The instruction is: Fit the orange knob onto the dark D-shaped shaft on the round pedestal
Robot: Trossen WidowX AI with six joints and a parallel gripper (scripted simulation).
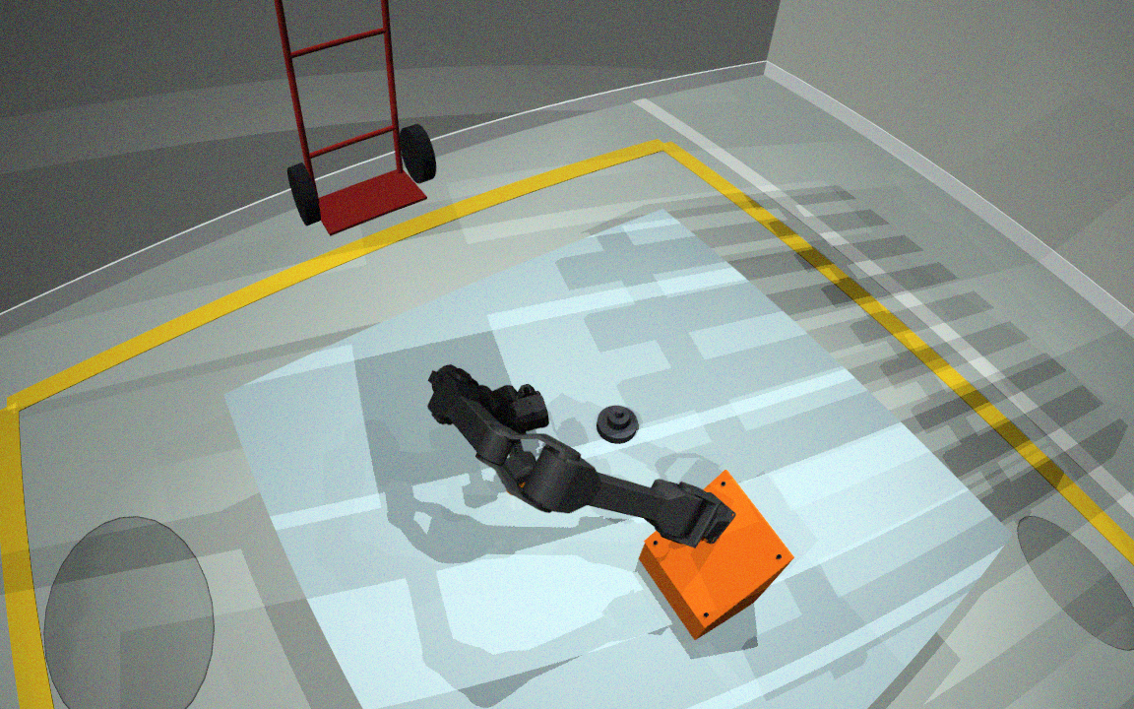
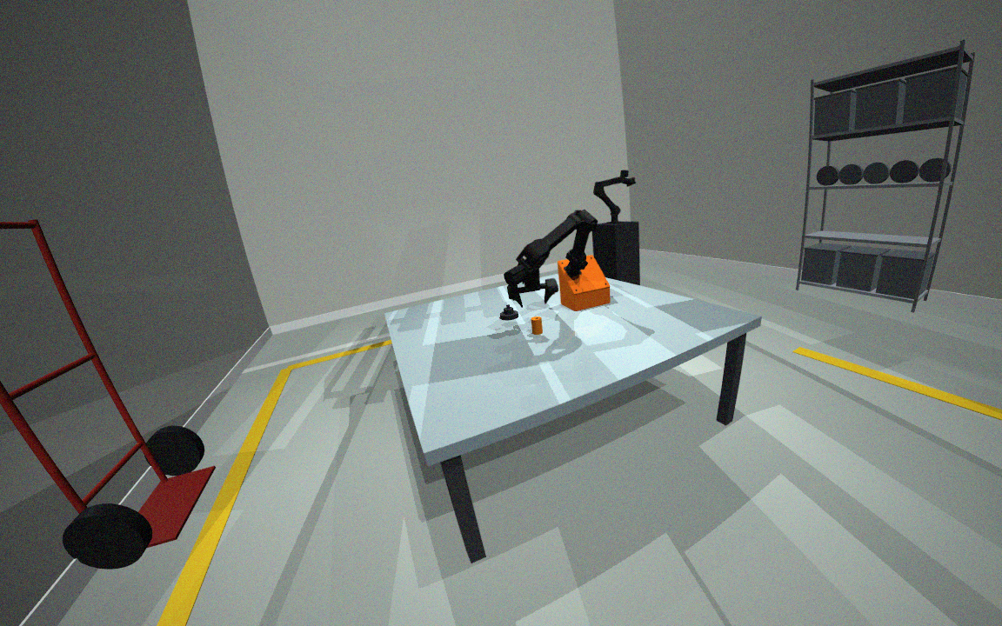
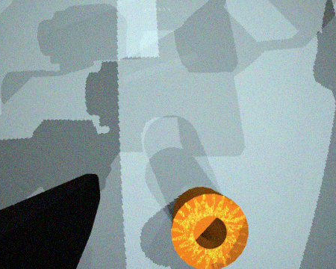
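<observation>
My gripper tip is now 10 mm short of the orange knob, 20 mm to the right of it and 80 mm above it. Round my gripper tip: round dark pedestal 230 mm to the right, 80 mm below.
</observation>
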